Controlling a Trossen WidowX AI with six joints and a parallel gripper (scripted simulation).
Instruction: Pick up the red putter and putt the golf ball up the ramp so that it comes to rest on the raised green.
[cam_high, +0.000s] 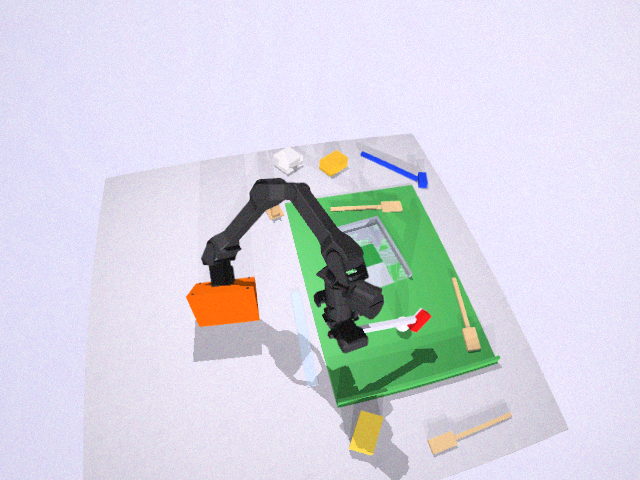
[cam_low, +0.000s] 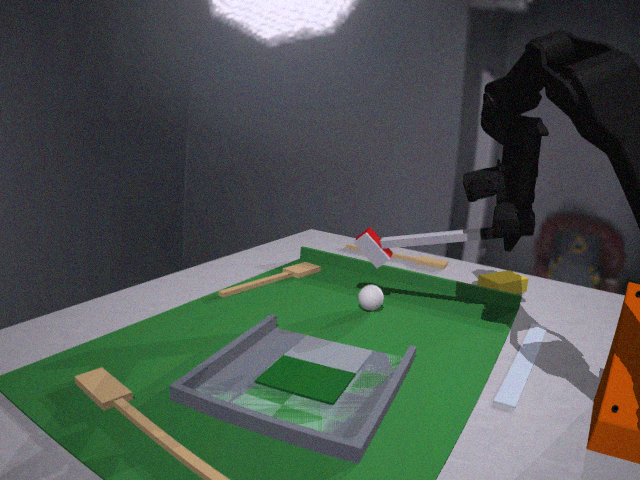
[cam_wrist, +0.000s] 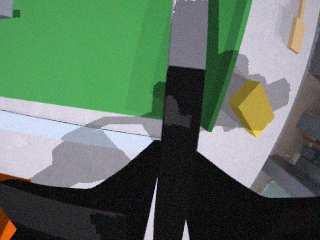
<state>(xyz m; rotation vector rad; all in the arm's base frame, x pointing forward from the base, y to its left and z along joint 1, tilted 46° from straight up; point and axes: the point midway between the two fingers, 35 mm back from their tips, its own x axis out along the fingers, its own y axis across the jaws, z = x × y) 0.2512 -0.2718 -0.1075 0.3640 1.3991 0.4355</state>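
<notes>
Right now the pale strip is 7 cm behind my gripper tip, 10 cm to the left of it and 14 cm below it. Also, from my gripper tip: tan block (6 cm behind, 61 cm to the left, 10 cm below); then blue putter (44 cm ahead, 69 cm to the left, 12 cm below); then white golf ball (21 cm ahead, 5 cm to the left, 11 cm below).
</notes>
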